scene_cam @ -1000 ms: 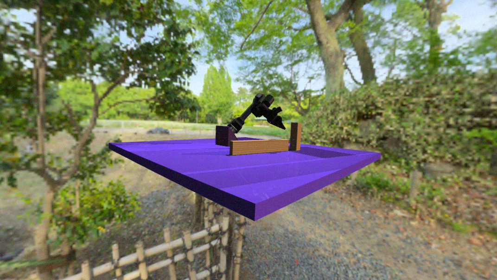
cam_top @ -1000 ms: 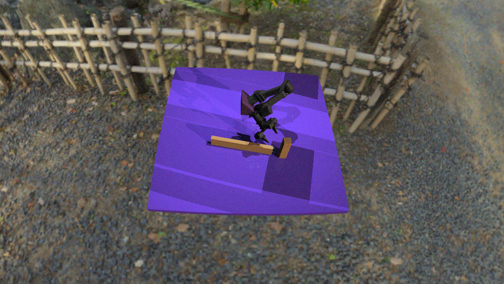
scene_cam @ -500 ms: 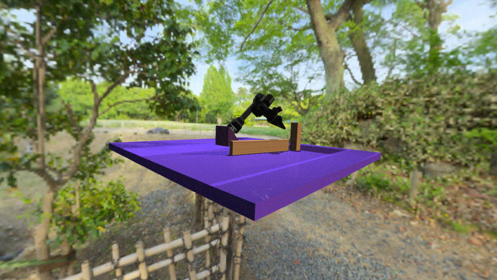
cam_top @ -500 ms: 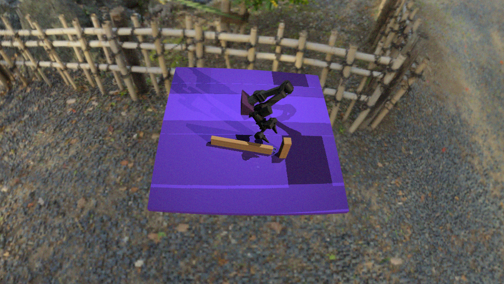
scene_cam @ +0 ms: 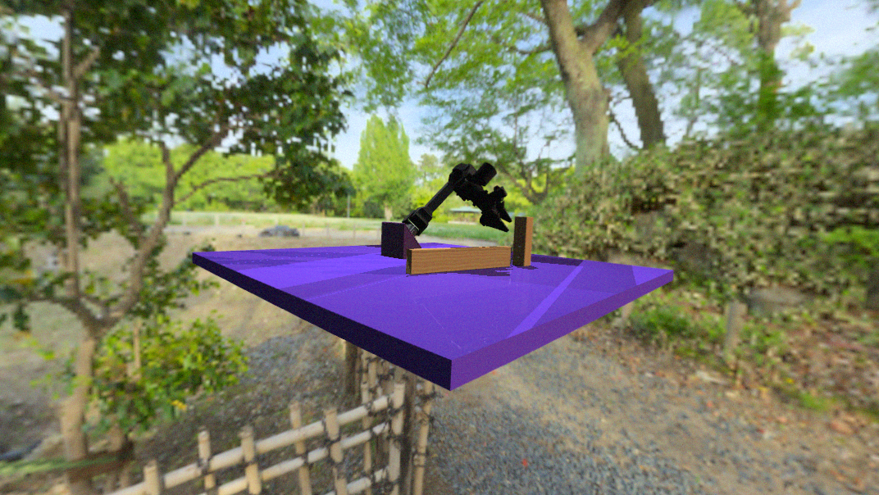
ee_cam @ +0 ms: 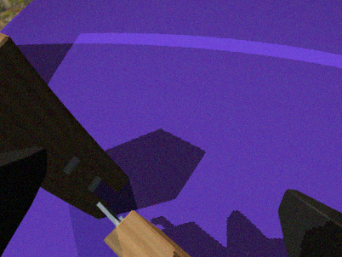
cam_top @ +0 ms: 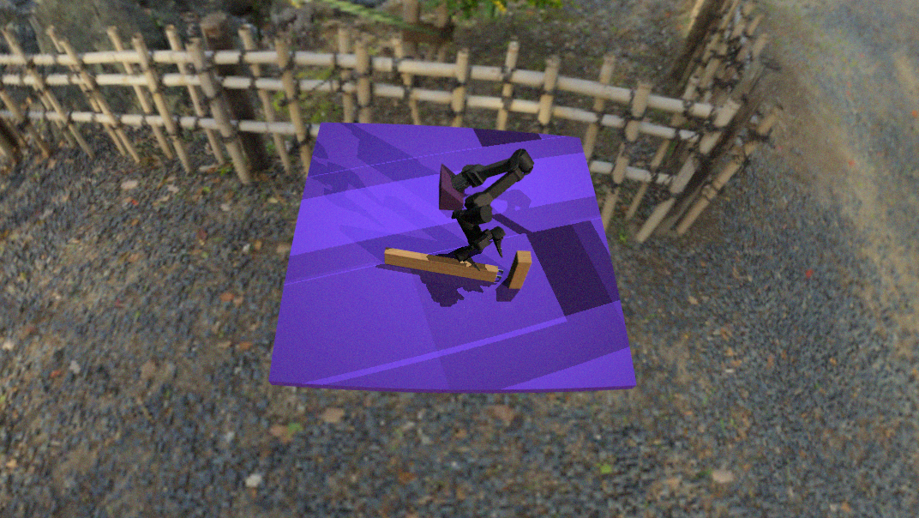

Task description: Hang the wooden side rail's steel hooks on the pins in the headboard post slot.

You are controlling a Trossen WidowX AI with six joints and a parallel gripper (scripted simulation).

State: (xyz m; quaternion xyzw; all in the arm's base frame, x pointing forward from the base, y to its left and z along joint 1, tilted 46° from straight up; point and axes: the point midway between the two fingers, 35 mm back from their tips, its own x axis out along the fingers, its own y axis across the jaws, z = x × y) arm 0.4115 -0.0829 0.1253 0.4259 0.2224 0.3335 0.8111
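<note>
My gripper tip is now 110 mm to the right of the wooden headboard post and 60 mm above it.
</note>
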